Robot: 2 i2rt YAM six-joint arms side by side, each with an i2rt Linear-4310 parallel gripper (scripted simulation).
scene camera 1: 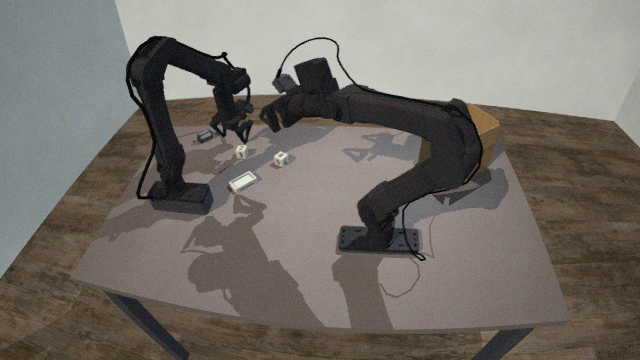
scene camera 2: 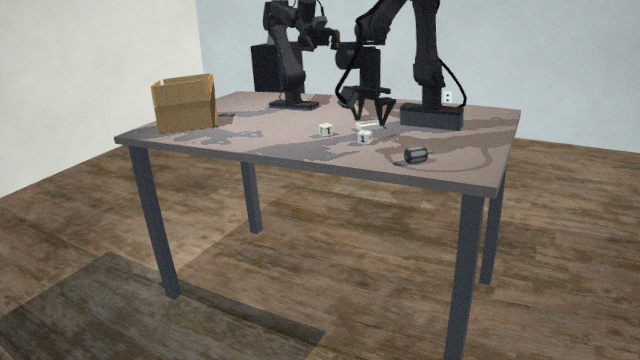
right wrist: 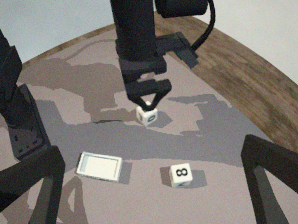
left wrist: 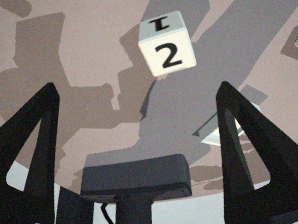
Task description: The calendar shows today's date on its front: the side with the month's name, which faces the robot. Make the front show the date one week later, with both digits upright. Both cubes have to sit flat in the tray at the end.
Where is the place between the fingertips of the left gripper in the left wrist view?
At 137, 87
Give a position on a cardboard box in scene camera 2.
186, 106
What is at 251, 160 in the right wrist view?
The right gripper.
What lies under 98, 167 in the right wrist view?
A white calendar tray.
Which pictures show the right gripper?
Scene camera 1, scene camera 2 and the right wrist view only.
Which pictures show the left gripper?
Scene camera 1, scene camera 2, the right wrist view and the left wrist view: all of them.
